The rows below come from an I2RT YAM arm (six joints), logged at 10 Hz.
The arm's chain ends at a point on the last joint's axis. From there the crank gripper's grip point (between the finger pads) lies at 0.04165 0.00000 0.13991 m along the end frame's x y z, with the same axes.
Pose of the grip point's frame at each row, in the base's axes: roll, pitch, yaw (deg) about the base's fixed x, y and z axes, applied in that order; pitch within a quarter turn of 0, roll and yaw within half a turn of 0; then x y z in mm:
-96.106, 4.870, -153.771, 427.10, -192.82, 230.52
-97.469, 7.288, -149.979, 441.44, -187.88, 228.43
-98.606, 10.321, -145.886, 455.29, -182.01, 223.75
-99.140, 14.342, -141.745, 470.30, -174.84, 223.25
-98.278, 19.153, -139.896, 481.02, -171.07, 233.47
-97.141, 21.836, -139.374, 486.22, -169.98, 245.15
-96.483, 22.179, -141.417, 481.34, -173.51, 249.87
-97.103, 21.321, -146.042, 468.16, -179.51, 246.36
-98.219, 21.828, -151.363, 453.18, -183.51, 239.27
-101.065, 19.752, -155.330, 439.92, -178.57, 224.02
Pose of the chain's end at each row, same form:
-96.106, 4.870, -153.771, 401.71, -50.25, 248.88
-97.469, 7.288, -149.979, 405.81, -48.25, 251.75
-98.606, 10.321, -145.886, 408.53, -46.60, 251.81
-99.140, 14.342, -141.745, 412.14, -44.79, 255.10
-98.278, 19.153, -139.896, 416.87, -44.08, 266.16
-97.141, 21.836, -139.374, 420.26, -43.65, 276.79
-96.483, 22.179, -141.417, 420.13, -44.51, 280.22
-97.103, 21.321, -146.042, 417.57, -46.19, 277.62
-98.219, 21.828, -151.363, 414.22, -47.01, 273.32
-101.065, 19.752, -155.330, 409.98, -41.22, 263.37

